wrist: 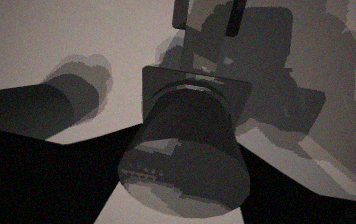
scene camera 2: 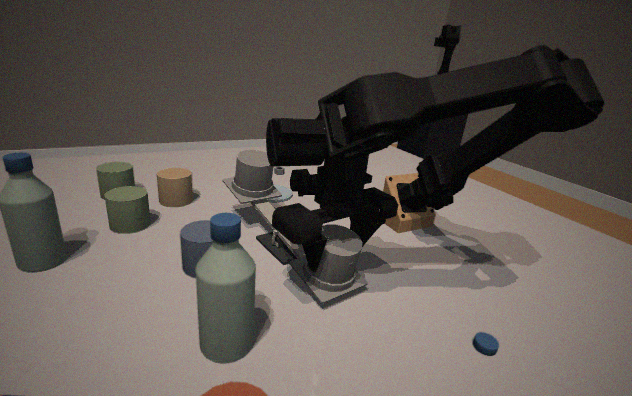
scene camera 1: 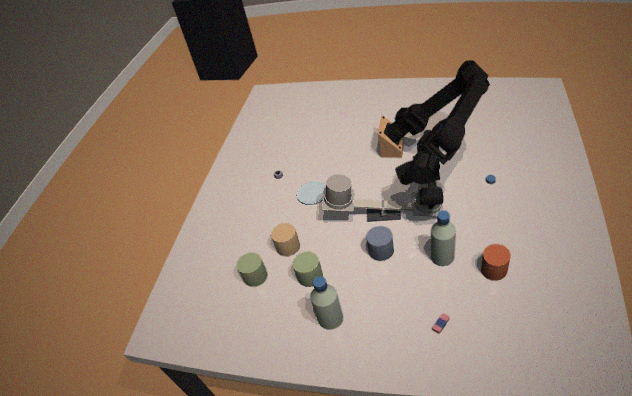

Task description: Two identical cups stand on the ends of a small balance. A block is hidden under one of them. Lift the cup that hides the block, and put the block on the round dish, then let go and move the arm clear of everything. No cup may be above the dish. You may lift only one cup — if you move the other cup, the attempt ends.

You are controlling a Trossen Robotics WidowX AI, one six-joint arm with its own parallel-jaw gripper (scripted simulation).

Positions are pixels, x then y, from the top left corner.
Labels:
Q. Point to a red can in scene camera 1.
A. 495,261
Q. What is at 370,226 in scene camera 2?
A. My gripper.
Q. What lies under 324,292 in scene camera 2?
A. A balance.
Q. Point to a grey cup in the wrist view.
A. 185,155

